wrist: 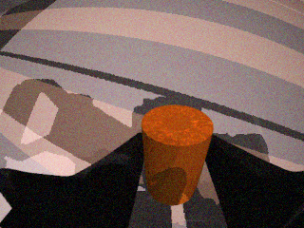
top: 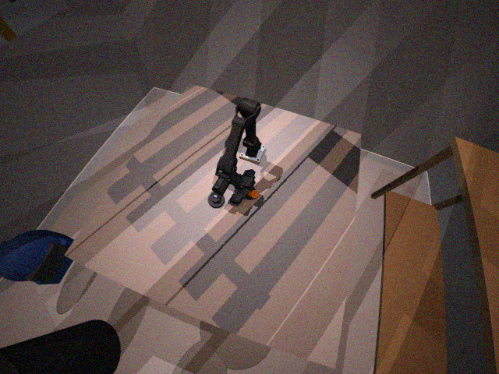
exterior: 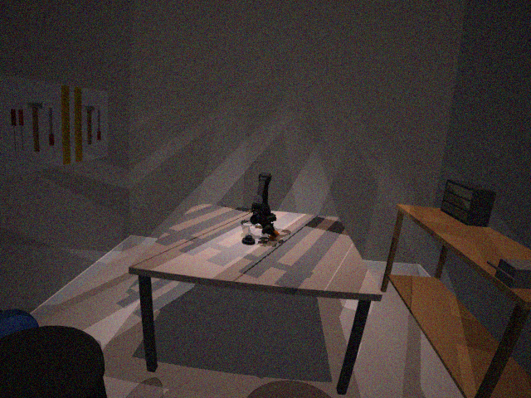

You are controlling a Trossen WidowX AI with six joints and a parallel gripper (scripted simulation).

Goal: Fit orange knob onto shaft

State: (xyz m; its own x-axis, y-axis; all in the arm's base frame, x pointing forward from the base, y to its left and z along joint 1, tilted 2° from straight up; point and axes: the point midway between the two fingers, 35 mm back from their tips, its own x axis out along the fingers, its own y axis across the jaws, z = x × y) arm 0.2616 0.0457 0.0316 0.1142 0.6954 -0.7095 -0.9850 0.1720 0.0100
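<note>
Now: the orange knob 1 cm above my gripper tip. From my gripper tip the other things lie so: round dark pedestal 18 cm to the right, 6 cm ahead, 1 cm below.
</note>
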